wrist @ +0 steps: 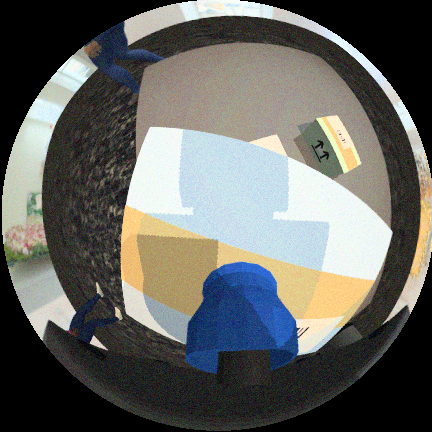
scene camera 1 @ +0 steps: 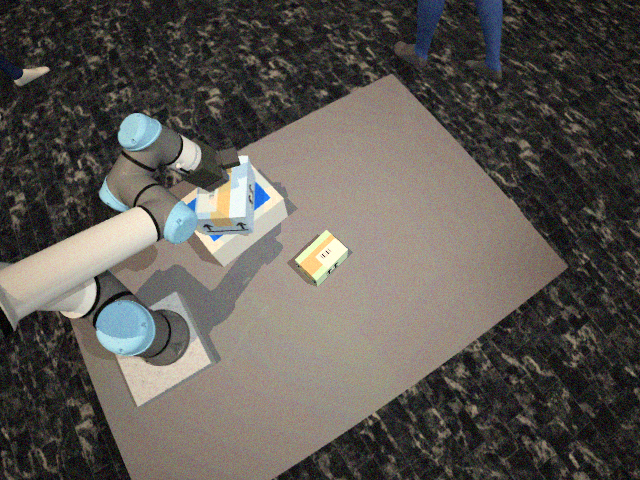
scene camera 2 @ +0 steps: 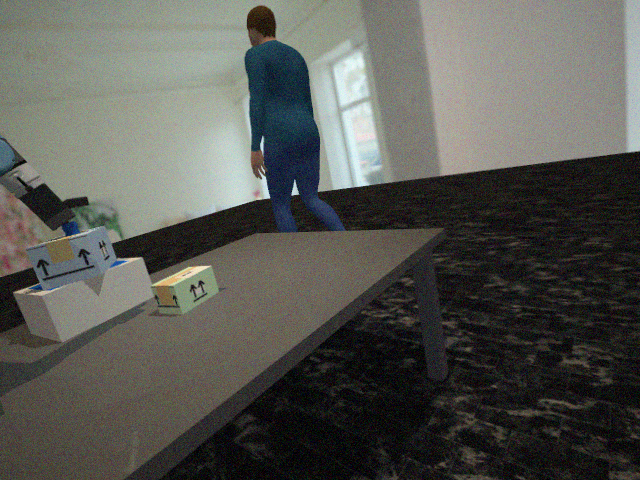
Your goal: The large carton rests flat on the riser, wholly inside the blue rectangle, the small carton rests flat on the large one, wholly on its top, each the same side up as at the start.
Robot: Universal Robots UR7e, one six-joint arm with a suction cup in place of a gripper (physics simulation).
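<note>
The large carton (scene camera 1: 238, 198) (scene camera 2: 72, 262) (wrist: 230, 195), pale blue with orange tape, hangs on my gripper's blue suction cup (scene camera 2: 70, 227) (wrist: 242, 310), at or slightly above the riser. It looks slightly tilted and is turned relative to the white riser (scene camera 1: 258, 228) (scene camera 2: 108, 302) (wrist: 272, 142); its near corner reaches over the riser's front edge. Parts of the blue rectangle (scene camera 1: 262, 196) (scene camera 2: 119, 263) show beside it. Contact with the riser is hard to tell. The small carton (scene camera 1: 321, 258) (scene camera 2: 184, 290) (wrist: 341, 145), light green with orange tape, lies flat on the table, arrows up.
The brown-grey table (scene camera 1: 413, 206) (scene camera 2: 289, 273) (wrist: 215, 85) bears the riser, the small carton and the arm's pale base plate (scene camera 1: 170, 384). One person (scene camera 1: 488, 31) (scene camera 2: 284, 118) (wrist: 112, 55) stands beyond the table. Another person's foot (scene camera 1: 32, 75) shows at the upper left in scene camera 1.
</note>
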